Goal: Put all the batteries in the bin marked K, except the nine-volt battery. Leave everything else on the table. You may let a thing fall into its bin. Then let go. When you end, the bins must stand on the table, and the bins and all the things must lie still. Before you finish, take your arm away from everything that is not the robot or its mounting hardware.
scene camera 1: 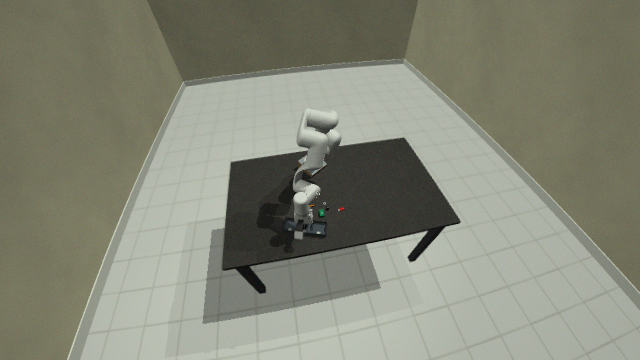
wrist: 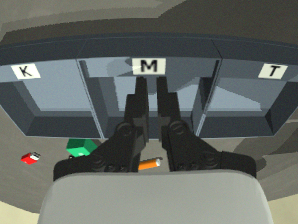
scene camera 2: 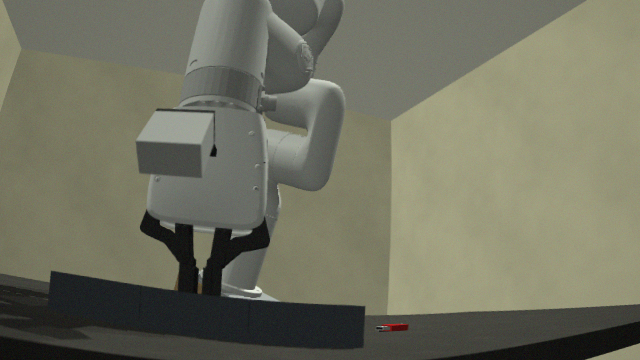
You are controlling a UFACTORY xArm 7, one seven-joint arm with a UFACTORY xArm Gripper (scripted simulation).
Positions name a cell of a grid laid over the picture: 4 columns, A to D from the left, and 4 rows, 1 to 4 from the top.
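There's a dark blue bin (scene camera 2: B4) in the scene.
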